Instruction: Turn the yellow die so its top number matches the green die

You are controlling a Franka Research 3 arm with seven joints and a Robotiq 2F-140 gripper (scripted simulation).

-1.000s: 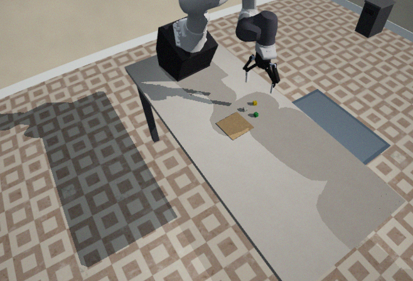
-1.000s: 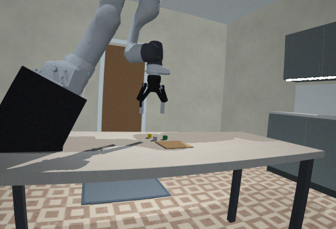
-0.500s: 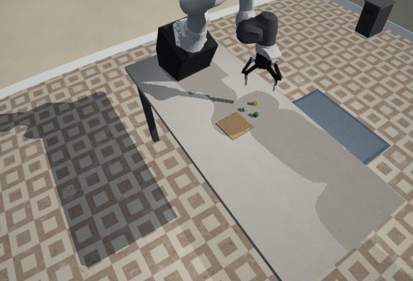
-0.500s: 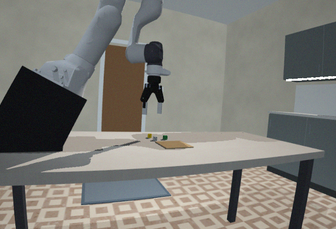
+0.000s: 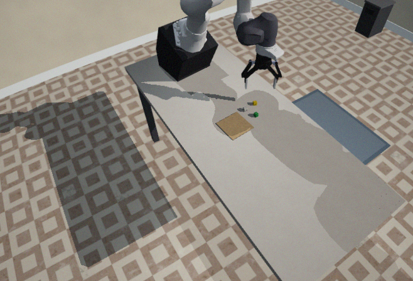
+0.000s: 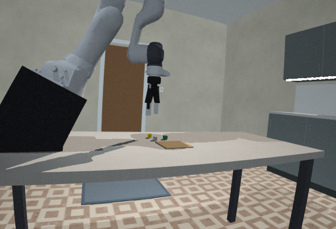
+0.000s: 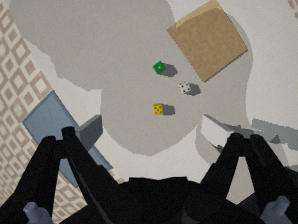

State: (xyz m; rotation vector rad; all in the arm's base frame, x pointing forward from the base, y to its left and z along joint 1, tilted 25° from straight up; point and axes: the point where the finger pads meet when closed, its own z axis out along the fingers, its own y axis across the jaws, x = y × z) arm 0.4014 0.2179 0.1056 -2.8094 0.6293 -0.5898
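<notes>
Now: the yellow die 10 mm behind my hand, 10 mm to the right of it and 130 mm below it. Also, from my hand: green die 70 mm ahead, 50 mm to the right, 130 mm below; then tan mat 90 mm ahead, 180 mm to the right, 130 mm below; then white die 10 mm ahead, 80 mm to the right, 130 mm below.
</notes>
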